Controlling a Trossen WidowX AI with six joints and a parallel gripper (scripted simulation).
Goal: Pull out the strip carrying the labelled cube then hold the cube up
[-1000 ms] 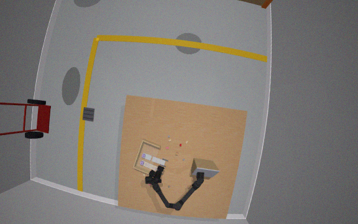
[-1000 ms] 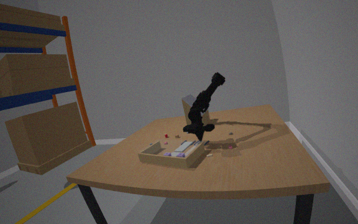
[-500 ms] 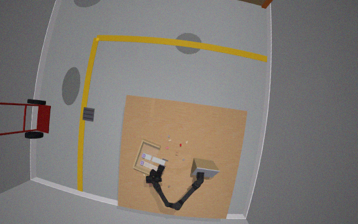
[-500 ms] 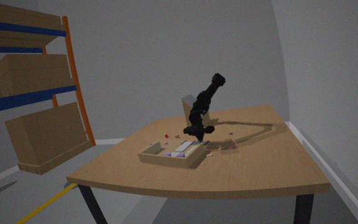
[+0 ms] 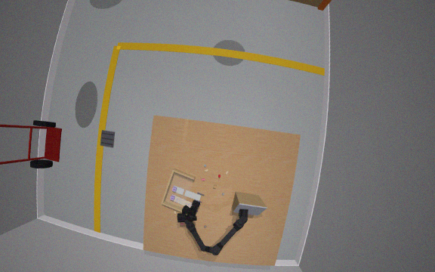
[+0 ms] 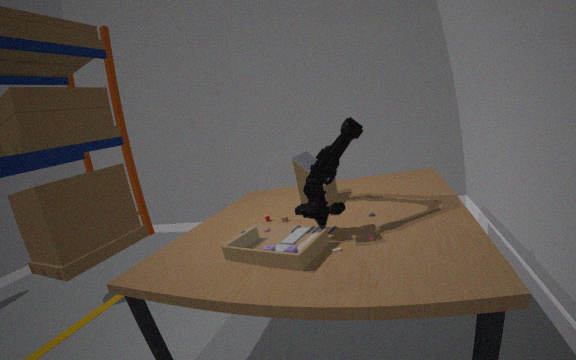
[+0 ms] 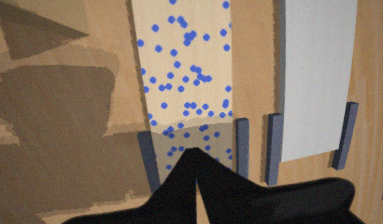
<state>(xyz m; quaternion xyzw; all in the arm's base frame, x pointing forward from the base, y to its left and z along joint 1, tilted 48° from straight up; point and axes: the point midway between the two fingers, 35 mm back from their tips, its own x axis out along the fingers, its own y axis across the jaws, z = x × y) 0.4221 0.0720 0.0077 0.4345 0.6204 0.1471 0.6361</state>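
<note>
The pale grey strip is 1 cm ahead of my gripper tip and 11 cm to the right of it. The rest, counted from my gripper tip: red block 21 cm behind, 29 cm to the right.
</note>
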